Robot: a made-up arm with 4 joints.
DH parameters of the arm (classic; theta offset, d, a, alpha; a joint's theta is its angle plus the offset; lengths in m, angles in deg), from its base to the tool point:
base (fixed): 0 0 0 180
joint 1: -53.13 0 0.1 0
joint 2: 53.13 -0.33 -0.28 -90
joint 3: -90 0.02 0.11 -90
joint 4: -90 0.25 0.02 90
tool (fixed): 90 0.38 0 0
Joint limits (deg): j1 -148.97..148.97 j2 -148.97..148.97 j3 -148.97..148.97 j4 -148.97..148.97
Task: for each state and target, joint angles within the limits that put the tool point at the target. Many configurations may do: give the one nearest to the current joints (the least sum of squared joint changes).
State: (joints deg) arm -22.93 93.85 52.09 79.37
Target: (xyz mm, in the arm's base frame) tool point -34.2 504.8 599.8
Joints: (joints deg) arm 5.28 120.94 69.47 53.18
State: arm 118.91 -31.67 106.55 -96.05
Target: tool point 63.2 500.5 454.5
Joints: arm 127.01 -64.39 132.83 -61.91
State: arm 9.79 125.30 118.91 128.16
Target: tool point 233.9 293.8 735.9
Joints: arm 42.51 147.28 120.76 130.84
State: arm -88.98 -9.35 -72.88 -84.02
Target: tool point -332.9 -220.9 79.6
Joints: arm -88.77 -15.36 -90.33 -64.87
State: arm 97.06 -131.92 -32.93 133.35
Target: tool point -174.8 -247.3 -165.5
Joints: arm 117.36 -102.77 -17.20 147.53
